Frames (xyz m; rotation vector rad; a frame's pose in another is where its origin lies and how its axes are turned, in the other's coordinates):
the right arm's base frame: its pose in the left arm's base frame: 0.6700 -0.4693 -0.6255 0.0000 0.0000 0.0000
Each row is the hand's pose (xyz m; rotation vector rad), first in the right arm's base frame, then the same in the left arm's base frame.
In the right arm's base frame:
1: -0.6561 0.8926 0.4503 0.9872 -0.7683 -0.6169
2: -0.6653 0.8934 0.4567 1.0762 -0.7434 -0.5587
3: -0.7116 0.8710 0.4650 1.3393 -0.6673 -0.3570
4: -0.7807 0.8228 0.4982 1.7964 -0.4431 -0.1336
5: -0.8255 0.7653 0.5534 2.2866 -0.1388 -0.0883
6: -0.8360 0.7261 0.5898 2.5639 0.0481 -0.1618
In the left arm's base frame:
1: 0.0139 0.4233 -0.1752 0.9872 -0.7683 -0.6169
2: 0.0047 0.4241 -0.1688 1.0762 -0.7434 -0.5587
3: -0.0416 0.4017 -0.1605 1.3393 -0.6673 -0.3570
4: -0.1107 0.3535 -0.1273 1.7964 -0.4431 -0.1336
5: -0.1555 0.2960 -0.0721 2.2866 -0.1388 -0.0883
6: -0.1660 0.2568 -0.0357 2.5639 0.0481 -0.1618

